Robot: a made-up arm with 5 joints.
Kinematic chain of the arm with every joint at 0, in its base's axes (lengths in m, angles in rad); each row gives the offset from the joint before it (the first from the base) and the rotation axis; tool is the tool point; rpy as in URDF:
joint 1: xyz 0 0 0.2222 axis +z
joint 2: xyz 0 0 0 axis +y
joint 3: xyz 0.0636 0 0.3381 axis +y
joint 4: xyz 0.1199 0 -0.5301 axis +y
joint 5: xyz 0.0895 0 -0.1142 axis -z
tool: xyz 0 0 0 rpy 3.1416 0 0
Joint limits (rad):
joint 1: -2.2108..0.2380
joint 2: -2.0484..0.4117
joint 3: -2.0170..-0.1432
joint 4: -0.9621..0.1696
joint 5: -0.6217..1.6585
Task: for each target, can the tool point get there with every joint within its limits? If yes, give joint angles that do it. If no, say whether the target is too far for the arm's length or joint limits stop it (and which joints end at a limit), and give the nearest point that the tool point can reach.
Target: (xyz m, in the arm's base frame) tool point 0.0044 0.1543 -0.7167
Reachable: no: joint limits stop it (at a limit: joint 1, joint 2, joint 3, joint 4) | nearest point 0.1955 0.0474 -0.1777 | short by 0.582 m
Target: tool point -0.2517 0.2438 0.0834
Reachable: no: joint limits stop it (at a limit: joint 1, joint 2, joint 3, joint 4) | nearest point -0.1201 -0.1613 -0.1777 | short by 0.500 m
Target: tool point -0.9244 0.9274 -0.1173
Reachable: no: too far | nearest point -0.6562 0.6583 0.2468 | short by 0.526 m
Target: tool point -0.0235 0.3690 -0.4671
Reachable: no: joint limits stop it (at a limit: joint 1, joint 2, joint 3, joint 4) | nearest point 0.1955 0.0474 -0.1777 | short by 0.485 m
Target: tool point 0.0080 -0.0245 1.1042
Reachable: yes | joints -1.2543 -0.9168 -1.5173 -0.0290 0.6321
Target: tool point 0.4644 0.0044 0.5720
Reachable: yes | joints 0.0095 -0.6479 -0.5542 -0.6903 0.3494
